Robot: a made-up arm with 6 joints.
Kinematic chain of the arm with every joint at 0, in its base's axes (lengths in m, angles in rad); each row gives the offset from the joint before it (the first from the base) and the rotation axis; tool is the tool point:
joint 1: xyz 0 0 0.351 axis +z
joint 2: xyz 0 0 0 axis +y
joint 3: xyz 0 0 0.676 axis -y
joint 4: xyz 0 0 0 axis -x
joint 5: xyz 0.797 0 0 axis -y
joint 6: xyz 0 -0.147 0 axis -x
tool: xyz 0 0 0
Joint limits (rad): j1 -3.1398..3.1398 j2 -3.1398..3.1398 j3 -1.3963..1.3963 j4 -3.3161..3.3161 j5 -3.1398..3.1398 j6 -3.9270..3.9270
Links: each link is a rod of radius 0.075 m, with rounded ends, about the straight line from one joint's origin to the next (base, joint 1, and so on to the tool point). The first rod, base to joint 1, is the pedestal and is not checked.
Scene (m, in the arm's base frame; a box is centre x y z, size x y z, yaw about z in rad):
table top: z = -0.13
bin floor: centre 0.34 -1 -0.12 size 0.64 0.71 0.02 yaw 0.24
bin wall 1: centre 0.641 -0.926 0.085 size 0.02 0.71 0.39 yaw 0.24
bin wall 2: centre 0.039 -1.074 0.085 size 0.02 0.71 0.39 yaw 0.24
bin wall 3: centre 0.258 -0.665 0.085 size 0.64 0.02 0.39 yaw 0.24
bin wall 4: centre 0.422 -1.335 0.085 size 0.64 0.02 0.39 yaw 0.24
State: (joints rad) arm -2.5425 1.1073 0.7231 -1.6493 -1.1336 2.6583
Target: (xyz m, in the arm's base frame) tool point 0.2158 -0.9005 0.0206
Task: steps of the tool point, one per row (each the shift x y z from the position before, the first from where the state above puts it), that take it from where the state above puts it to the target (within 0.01 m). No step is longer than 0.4 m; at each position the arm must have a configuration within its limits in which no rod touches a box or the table.
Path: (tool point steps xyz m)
1: 0.3033 -0.2258 0.1063
2: 0.3466 -0.1004 0.0926
3: 0.3387 0.0267 0.0756
4: 0.2849 0.1352 0.0559
5: 0.0074 -0.0364 -0.2616
6: -0.0074 0.0364 -0.2668

